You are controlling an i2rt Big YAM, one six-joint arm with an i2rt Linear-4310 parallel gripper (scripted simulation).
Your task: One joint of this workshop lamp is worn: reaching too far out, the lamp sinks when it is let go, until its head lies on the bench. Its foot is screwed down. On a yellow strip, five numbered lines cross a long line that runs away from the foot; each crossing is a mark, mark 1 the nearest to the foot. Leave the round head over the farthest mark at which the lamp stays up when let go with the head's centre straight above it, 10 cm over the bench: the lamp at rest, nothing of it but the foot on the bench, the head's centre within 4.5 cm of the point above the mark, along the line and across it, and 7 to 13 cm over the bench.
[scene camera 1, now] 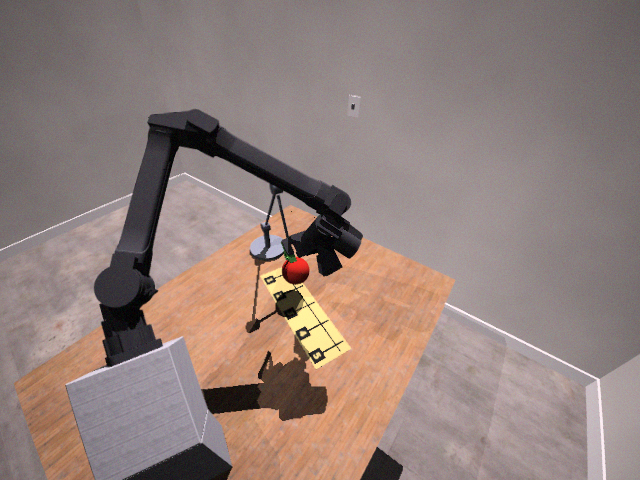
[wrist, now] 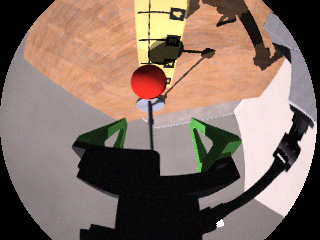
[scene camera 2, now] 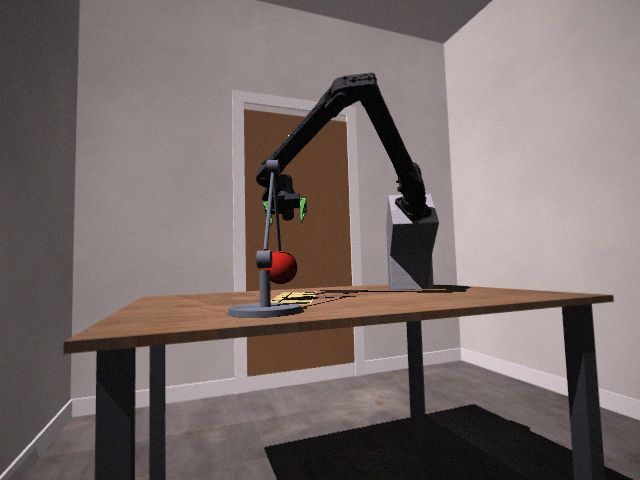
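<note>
You'd see the gripper in the pictures, along with a round red lamp head and a grey lamp foot. The wrist view shows the gripper too.
</note>
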